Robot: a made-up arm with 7 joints. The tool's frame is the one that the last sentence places.
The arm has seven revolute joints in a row. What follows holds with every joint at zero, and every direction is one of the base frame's. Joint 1 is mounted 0.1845 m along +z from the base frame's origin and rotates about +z. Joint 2 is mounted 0.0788 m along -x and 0.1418 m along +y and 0.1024 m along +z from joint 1 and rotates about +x. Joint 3 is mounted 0.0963 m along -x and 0.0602 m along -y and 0.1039 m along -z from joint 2 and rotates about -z. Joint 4 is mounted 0.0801 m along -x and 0.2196 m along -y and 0.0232 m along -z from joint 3 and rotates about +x. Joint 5 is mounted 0.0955 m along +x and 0.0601 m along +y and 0.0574 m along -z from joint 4 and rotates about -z. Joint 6 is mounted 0.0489 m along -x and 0.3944 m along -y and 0.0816 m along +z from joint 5 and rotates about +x. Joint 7 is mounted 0.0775 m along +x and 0.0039 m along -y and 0.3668 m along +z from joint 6 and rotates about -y. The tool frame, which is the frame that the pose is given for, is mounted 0.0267 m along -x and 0.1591 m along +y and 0.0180 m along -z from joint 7; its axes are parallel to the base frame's.
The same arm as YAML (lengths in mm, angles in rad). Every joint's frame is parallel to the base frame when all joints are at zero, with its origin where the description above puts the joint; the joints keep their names.
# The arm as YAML. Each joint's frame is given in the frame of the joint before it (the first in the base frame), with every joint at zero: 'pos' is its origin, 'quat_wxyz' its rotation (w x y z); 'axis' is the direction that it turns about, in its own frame. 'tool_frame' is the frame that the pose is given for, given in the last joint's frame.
length_unit: mm
angle_unit: rad
joints:
  - joint: joint 1
    pos: [0.0, 0.0, 184.5]
    quat_wxyz: [1.0, 0.0, 0.0, 0.0]
    axis: [0.0, 0.0, 1.0]
  - joint: joint 2
    pos: [-78.8, 141.8, 102.4]
    quat_wxyz: [1.0, 0.0, 0.0, 0.0]
    axis: [1.0, 0.0, 0.0]
  - joint: joint 3
    pos: [-96.3, -60.2, -103.9]
    quat_wxyz: [1.0, 0.0, 0.0, 0.0]
    axis: [0.0, 0.0, -1.0]
  - joint: joint 4
    pos: [-80.1, -219.6, -23.2]
    quat_wxyz: [1.0, 0.0, 0.0, 0.0]
    axis: [1.0, 0.0, 0.0]
  - joint: joint 5
    pos: [95.5, 60.1, -57.4]
    quat_wxyz: [1.0, 0.0, 0.0, 0.0]
    axis: [0.0, 0.0, -1.0]
  - joint: joint 6
    pos: [-48.9, -394.4, 81.6]
    quat_wxyz: [1.0, 0.0, 0.0, 0.0]
    axis: [1.0, 0.0, 0.0]
  - joint: joint 7
    pos: [77.5, -3.9, 366.8]
    quat_wxyz: [1.0, 0.0, 0.0, 0.0]
    axis: [0.0, -1.0, 0.0]
tool_frame:
  pos: [-26.7, 159.1, -18.0]
  quat_wxyz: [1.0, 0.0, 0.0, 0.0]

